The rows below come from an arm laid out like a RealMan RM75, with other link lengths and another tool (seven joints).
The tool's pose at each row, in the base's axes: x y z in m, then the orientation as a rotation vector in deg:
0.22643 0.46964 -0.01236 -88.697 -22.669 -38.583
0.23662 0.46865 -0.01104 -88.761 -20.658 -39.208
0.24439 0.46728 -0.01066 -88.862 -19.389 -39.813
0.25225 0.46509 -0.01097 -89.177 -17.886 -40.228
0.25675 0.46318 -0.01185 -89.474 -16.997 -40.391
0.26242 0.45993 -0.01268 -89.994 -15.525 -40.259
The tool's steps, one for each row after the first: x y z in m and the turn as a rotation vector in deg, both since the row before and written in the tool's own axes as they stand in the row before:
0.00876 0.00539 0.00086 -0.603 1.516 0.881
0.00644 0.00456 0.00026 -0.507 1.052 0.417
0.00628 0.00521 -0.00038 -0.702 1.006 0.677
0.00335 0.00359 -0.00077 -0.498 0.509 0.447
0.00462 0.00438 -0.00170 -0.748 0.600 0.991

